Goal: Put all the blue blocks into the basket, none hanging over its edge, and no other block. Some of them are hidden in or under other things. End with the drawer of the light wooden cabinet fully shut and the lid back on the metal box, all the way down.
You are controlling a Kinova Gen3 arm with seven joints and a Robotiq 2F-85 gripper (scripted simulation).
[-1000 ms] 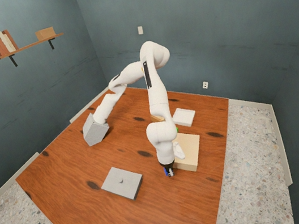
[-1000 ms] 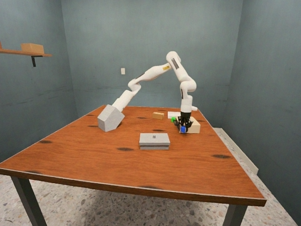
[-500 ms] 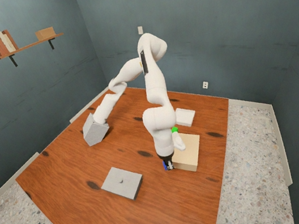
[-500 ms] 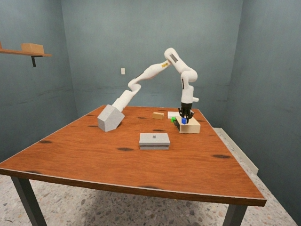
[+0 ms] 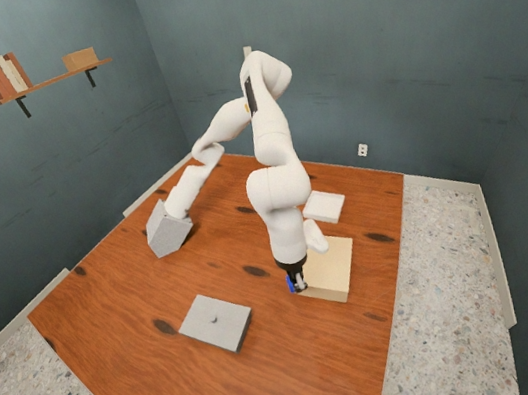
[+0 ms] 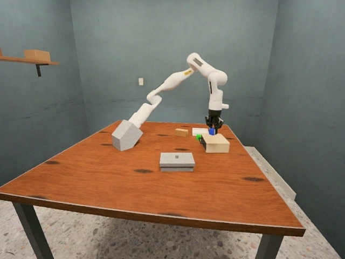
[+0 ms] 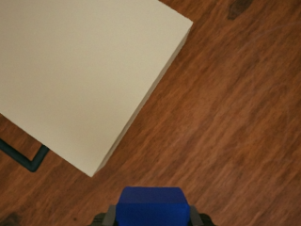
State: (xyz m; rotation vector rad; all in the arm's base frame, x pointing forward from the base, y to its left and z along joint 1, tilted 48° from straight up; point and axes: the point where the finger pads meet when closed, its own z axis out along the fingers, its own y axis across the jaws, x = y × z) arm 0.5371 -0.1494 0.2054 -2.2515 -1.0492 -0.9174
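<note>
My hand is 42 cm to the right of the white basket, 19 cm past it and 16 cm above it. Round my hand: light wooden cabinet: 16 cm to the left, 14 cm below, 2 cm behind; then metal lid: 20 cm to the right, 16 cm behind, 13 cm below; then grey metal box: 20 cm to the right, 16 cm behind, 15 cm below.
</note>
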